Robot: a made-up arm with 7 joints. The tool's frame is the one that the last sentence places. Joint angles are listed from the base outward.
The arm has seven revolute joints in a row. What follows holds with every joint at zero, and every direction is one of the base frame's.
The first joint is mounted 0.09 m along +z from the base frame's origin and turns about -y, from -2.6 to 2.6 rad.
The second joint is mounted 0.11 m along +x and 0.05 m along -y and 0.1 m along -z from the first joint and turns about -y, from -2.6 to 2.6 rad.
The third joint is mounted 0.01 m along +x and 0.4 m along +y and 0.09 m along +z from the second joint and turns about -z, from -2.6 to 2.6 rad.
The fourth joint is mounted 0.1 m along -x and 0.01 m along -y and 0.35 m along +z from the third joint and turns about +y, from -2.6 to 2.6 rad.
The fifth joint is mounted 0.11 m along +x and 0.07 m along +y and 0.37 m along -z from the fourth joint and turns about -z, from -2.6 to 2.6 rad.
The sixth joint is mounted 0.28 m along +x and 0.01 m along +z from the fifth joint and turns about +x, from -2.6 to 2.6 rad.
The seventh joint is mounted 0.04 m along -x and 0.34 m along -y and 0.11 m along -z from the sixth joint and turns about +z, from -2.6 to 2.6 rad.
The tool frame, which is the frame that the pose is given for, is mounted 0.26 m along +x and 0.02 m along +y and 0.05 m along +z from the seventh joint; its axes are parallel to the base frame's.
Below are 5 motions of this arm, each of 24 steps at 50 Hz.
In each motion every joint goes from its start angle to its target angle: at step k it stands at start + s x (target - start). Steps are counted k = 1, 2, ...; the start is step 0. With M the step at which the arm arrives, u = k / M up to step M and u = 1 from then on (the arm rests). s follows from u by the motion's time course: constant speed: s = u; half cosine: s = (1 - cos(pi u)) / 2; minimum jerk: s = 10 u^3 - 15 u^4 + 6 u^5.
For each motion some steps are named. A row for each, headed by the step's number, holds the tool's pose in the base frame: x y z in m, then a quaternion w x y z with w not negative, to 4 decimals.
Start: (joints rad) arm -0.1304 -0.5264 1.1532 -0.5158 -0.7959 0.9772 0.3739
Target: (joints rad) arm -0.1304 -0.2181 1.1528 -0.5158 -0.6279 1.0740 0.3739
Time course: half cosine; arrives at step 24
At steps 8, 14, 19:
8: 0.6713 -0.0880 -0.1827 0.9709 0.2393 0.0096 0.0095
14: 0.6758 -0.1059 -0.1055 0.9663 0.2467 -0.0740 0.0000
19: 0.6725 -0.1181 -0.0518 0.9584 0.2526 -0.1329 -0.0056

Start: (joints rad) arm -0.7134 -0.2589 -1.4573 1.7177 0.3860 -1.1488 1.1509
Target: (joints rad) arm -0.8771 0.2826 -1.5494 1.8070 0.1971 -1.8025 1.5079
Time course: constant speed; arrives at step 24
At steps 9, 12, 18, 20, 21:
9: 0.1563 -0.1047 -0.0263 0.5395 0.3230 -0.4081 -0.6619
12: 0.1504 -0.1017 -0.0063 0.5726 0.3432 -0.3917 -0.6332
18: 0.1352 -0.0959 0.0340 0.6345 0.3817 -0.3615 -0.5666
20: 0.1291 -0.0940 0.0475 0.6536 0.3939 -0.3521 -0.5419
21: 0.1258 -0.0930 0.0542 0.6628 0.3998 -0.3476 -0.5291

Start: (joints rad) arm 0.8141 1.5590 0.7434 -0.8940 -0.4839 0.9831 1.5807
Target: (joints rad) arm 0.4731 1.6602 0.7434 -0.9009 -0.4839 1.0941 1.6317
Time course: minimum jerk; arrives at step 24
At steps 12, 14, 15, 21, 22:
12: -0.4305 0.1745 0.1837 0.1312 0.6769 0.6947 -0.2049
14: -0.4255 0.1758 0.1974 0.1254 0.6741 0.6932 -0.2219
15: -0.4230 0.1765 0.2037 0.1228 0.6727 0.6925 -0.2299
21: -0.4134 0.1788 0.2261 0.1135 0.6666 0.6899 -0.2584
22: -0.4129 0.1789 0.2270 0.1131 0.6663 0.6898 -0.2596

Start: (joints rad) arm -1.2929 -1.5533 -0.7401 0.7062 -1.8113 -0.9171 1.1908
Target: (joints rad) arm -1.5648 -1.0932 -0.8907 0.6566 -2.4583 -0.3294 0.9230
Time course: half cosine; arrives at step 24
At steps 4, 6, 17, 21, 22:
4: 0.3681 0.4923 -0.0210 0.0882 0.9394 -0.2877 0.1640
6: 0.3823 0.4819 -0.0150 0.0844 0.9382 -0.3040 0.1424
17: 0.4774 0.3429 0.0428 0.0206 -0.8970 0.4415 0.0086
21: 0.4904 0.2966 0.0580 0.0625 -0.8785 0.4725 0.0337
22: 0.4917 0.2901 0.0600 0.0685 -0.8757 0.4765 0.0367

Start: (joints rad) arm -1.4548 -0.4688 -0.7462 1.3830 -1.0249 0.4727 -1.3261
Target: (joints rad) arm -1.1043 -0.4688 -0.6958 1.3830 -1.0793 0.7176 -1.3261
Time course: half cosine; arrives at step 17
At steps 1, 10, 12, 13, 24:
1: -0.2631 -0.0258 0.5795 0.2315 0.1252 -0.9215 -0.2855
10: -0.3159 -0.0258 0.6078 0.2061 0.1624 -0.9369 -0.2309
12: -0.3320 -0.0238 0.6142 0.1992 0.1700 -0.9406 -0.2159
13: -0.3390 -0.0228 0.6168 0.1963 0.1729 -0.9421 -0.2097
24: -0.3527 -0.0204 0.6213 0.1908 0.1780 -0.9449 -0.1976

